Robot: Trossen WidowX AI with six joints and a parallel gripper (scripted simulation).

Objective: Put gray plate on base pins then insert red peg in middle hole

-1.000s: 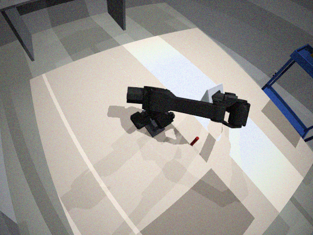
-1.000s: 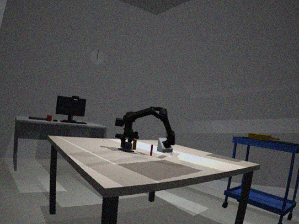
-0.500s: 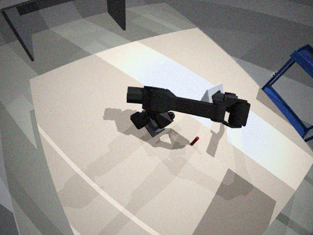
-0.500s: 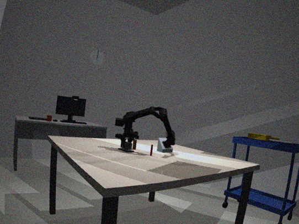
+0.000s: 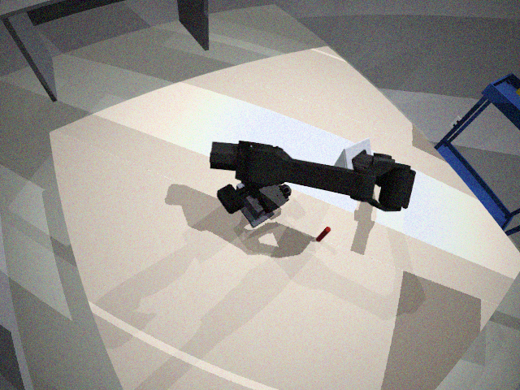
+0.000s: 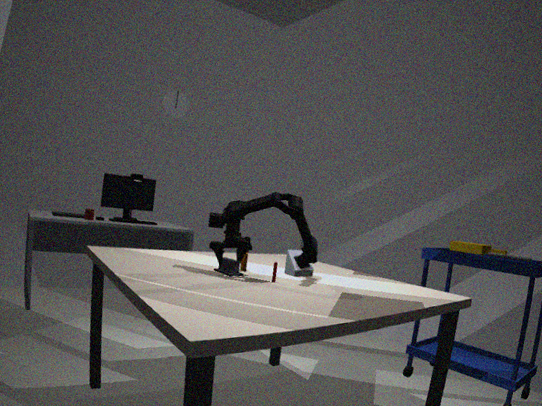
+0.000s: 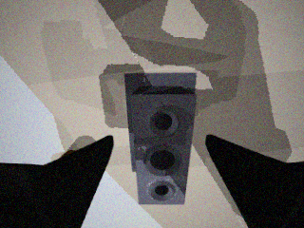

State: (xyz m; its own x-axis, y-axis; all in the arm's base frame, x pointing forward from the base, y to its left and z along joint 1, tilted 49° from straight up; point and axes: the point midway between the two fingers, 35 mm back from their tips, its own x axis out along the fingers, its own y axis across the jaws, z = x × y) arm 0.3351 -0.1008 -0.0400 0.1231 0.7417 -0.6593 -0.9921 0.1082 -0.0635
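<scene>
The gray plate lies 2 cm above my gripper tip. Also, from my gripper tip: orange cylinder: 11 cm behind, 5 cm to the right, 1 cm above; then base: 2 cm below; then red peg: 9 cm behind, 19 cm to the left, 1 cm above.
</scene>
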